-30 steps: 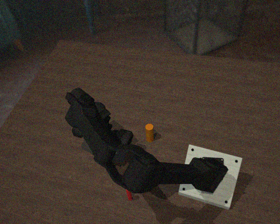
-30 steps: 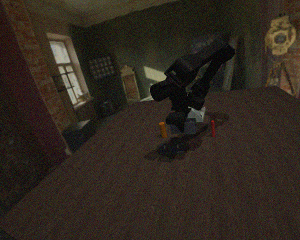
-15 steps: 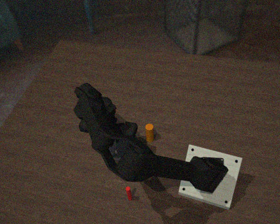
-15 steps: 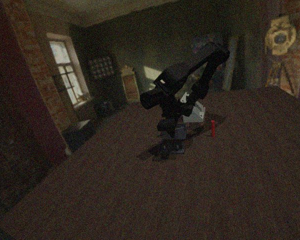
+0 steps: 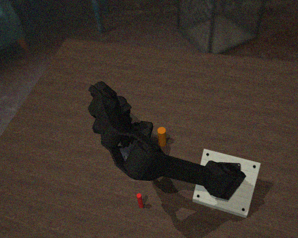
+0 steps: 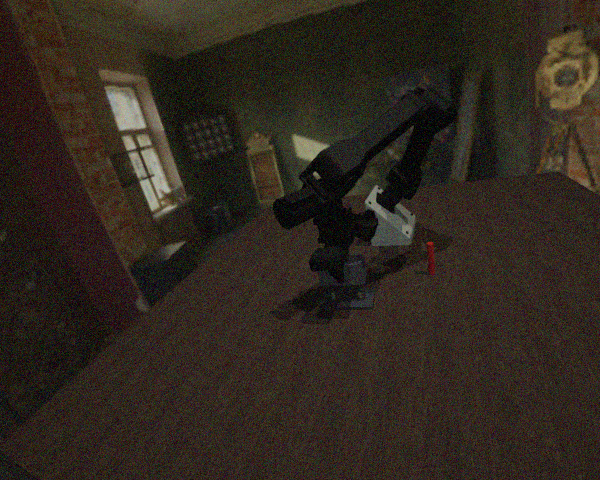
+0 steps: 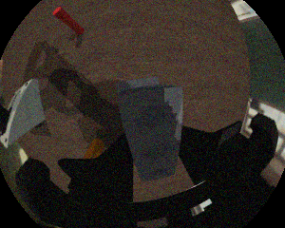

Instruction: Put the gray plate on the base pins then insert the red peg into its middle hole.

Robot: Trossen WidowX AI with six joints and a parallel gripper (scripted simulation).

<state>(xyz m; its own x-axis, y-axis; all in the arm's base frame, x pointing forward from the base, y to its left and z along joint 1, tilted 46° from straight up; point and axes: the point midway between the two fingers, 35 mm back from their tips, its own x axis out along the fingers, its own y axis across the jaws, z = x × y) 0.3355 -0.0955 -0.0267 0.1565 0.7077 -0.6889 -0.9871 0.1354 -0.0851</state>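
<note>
The red peg is 190 mm to the left of my gripper tip, 90 mm behind it and 20 mm below it. Round my gripper tip: orange cylinder 110 mm behind, 50 mm to the right, 20 mm below; gray plate 30 mm above.
</note>
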